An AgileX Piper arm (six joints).
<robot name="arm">
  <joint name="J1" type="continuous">
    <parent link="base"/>
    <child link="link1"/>
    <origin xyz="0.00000 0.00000 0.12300" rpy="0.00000 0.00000 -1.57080"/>
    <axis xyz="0 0 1"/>
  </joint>
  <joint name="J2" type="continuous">
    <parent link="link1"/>
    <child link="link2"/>
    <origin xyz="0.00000 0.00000 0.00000" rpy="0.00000 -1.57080 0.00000"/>
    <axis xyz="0 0 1"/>
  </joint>
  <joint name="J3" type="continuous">
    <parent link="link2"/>
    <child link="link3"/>
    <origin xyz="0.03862 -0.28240 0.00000" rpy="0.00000 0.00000 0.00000"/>
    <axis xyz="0 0 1"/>
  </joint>
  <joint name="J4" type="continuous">
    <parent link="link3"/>
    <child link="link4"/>
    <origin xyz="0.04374 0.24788 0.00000" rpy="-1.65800 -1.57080 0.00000"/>
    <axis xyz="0 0 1"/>
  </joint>
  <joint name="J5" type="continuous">
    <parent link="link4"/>
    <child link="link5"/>
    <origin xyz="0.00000 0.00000 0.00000" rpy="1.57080 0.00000 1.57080"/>
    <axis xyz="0 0 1"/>
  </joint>
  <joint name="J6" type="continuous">
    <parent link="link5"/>
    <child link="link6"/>
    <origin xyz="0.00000 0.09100 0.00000" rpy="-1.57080 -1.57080 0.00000"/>
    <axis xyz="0 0 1"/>
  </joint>
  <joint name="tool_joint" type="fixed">
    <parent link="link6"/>
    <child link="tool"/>
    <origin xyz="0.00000 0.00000 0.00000" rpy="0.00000 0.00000 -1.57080"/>
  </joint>
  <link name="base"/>
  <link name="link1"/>
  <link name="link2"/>
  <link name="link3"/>
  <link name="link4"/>
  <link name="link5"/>
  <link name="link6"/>
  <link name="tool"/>
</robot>
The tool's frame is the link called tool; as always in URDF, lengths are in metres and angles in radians. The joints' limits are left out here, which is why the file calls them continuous.
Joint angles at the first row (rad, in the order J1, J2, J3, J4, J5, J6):
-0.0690, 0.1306, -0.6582, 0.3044, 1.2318, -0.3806
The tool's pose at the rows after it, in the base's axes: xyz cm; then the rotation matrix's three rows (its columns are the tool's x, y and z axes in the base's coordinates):
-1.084 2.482 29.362; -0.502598 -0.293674 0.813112; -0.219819 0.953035 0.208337; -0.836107 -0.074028 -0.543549
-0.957 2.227 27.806; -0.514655 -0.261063 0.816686; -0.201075 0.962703 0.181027; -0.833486 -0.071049 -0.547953
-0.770 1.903 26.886; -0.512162 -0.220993 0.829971; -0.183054 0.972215 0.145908; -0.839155 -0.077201 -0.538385
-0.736 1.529 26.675; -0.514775 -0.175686 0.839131; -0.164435 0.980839 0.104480; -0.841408 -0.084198 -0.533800
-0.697 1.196 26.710; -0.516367 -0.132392 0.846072; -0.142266 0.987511 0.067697; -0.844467 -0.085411 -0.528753
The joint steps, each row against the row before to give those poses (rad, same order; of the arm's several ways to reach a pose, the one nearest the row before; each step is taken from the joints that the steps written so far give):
0.0000, -0.0566, 0.0664, -0.0193, -0.0146, 0.0131
0.0000, -0.0405, 0.0601, -0.0277, -0.0211, 0.0260
0.0000, -0.0273, 0.0394, -0.0348, -0.0315, 0.0279
0.0001, -0.0095, 0.0087, -0.0443, -0.0129, 0.0368
-0.0001, -0.0013, 0.0000, -0.0394, -0.0105, 0.0388

